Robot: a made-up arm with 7 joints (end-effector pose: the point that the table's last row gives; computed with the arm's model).
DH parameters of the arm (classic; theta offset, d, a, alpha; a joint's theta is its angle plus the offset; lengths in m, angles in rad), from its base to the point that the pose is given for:
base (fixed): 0 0.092 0 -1.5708
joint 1: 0 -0.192 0.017 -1.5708
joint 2: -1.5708 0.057 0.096 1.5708
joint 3: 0 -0.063 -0.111 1.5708
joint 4: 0 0.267 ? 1.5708
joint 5: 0 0.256 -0.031 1.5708
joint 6: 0 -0.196 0.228 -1.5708
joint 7: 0 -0.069 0.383 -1.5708
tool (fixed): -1.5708 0.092 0 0
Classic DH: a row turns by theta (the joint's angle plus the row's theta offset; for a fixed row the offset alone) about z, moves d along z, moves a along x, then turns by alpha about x.
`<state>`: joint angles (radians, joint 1 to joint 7).
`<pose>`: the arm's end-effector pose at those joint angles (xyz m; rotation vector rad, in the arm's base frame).
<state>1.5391 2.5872 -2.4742 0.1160 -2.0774 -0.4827 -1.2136</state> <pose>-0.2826 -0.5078 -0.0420 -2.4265 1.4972 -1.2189</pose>
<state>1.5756 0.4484 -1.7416 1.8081 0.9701 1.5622 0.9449</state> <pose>0.4217 -0.8651 0.0888 2.3719 1.0428 -1.4642</pose>
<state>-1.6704 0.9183 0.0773 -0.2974 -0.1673 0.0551 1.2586</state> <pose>-0.7829 -0.2666 0.5449 1.7291 -1.9789 -0.1577</pose>
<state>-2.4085 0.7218 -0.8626 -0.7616 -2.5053 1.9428 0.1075</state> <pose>-0.2334 -1.0056 0.6836 -0.8883 0.7981 2.8438</pose>
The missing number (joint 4, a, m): 0.065
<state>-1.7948 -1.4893 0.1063 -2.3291 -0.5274 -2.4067 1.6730</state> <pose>-0.8578 -0.1553 0.1765 0.1863 0.0634 1.2160</pose>
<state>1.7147 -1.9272 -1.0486 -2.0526 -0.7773 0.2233 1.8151</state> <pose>-0.2534 0.4160 -0.4211 -0.1487 2.1733 -0.9062</pose>
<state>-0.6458 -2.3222 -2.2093 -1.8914 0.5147 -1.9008 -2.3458</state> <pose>0.1041 -0.3381 -0.3374 -1.0743 -0.5937 1.6942</pose>
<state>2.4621 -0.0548 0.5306 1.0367 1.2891 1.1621 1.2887</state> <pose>-0.2835 0.2603 -0.6518 0.6939 -2.1565 1.9711</pose>
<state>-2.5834 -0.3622 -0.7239 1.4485 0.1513 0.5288 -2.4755</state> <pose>-0.0692 -0.1330 0.0006 0.7914 1.8335 1.2894</pose>
